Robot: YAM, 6 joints.
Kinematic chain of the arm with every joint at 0, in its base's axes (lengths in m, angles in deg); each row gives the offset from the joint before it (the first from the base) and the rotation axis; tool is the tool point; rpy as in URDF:
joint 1: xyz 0 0 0.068 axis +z
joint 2: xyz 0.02 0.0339 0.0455 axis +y
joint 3: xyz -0.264 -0.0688 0 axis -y
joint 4: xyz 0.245 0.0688 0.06 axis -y
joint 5: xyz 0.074 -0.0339 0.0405 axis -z
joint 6: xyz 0.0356 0 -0.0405 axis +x
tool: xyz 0 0 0 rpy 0 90 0
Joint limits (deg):
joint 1: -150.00..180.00
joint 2: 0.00..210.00
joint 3: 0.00..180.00
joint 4: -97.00..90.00
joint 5: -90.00..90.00
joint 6: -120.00..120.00
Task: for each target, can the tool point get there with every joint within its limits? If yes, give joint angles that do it. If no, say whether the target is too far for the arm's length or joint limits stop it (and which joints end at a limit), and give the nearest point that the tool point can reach.
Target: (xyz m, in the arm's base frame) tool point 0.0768 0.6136 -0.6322
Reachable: no: too far | nearest point 0.0541 0.4320 -0.3284 | short by 0.355 m
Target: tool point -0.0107 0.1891 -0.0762
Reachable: yes | joints 86.65 166.43 65.79 -79.46 -37.61 -12.27
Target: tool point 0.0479 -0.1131 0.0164
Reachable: yes | joints -56.50 134.45 33.38 -59.65 39.11 -13.25
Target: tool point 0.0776 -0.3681 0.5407
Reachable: yes | joints 100.12 34.53 158.32 -37.86 19.22 10.87
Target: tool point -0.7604 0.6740 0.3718
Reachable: no: too far | nearest point -0.4683 0.4151 0.2706 | short by 0.403 m
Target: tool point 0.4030 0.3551 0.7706
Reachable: no: too far | nearest point 0.3054 0.2691 0.6053 | short by 0.210 m
